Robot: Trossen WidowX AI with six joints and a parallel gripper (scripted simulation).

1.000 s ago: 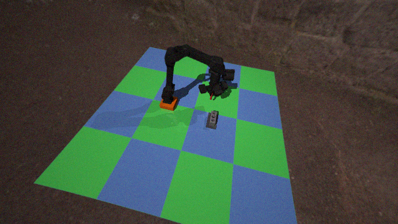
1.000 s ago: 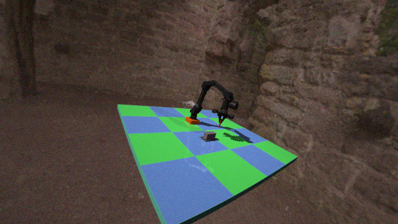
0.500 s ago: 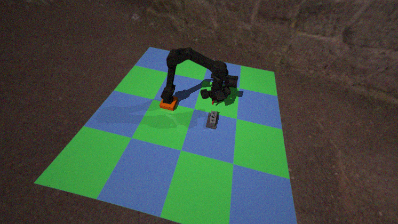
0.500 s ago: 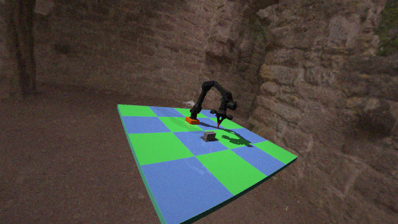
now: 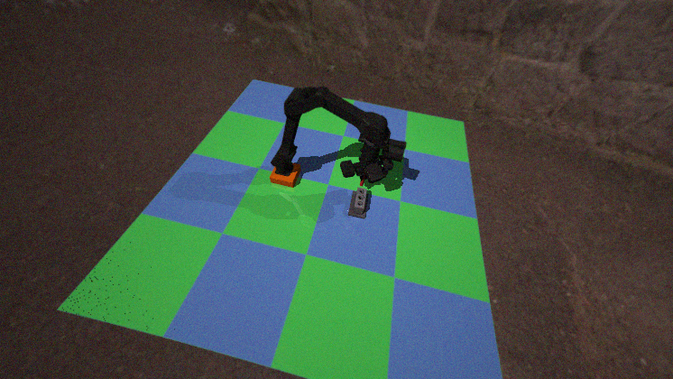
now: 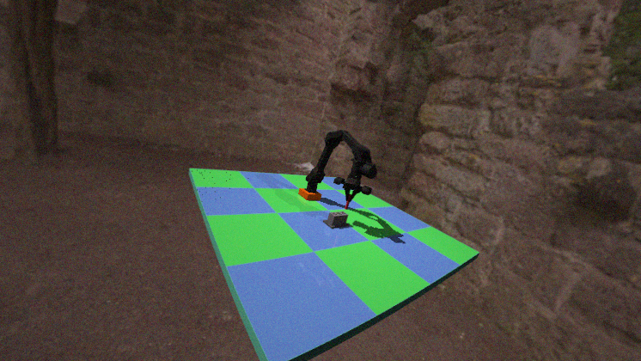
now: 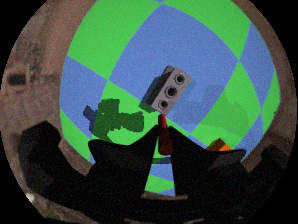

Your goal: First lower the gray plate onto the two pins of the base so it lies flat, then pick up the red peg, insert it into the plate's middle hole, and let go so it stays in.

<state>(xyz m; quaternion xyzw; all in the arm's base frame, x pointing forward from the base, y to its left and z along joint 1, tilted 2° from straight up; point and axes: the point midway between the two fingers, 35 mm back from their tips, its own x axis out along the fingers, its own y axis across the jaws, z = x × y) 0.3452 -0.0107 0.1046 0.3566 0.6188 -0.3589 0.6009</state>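
The gray plate is 70 mm below my gripper tip, 50 mm to the right of it and 10 mm ahead of it. The rest, counted from my gripper tip: red peg: right at my gripper tip.
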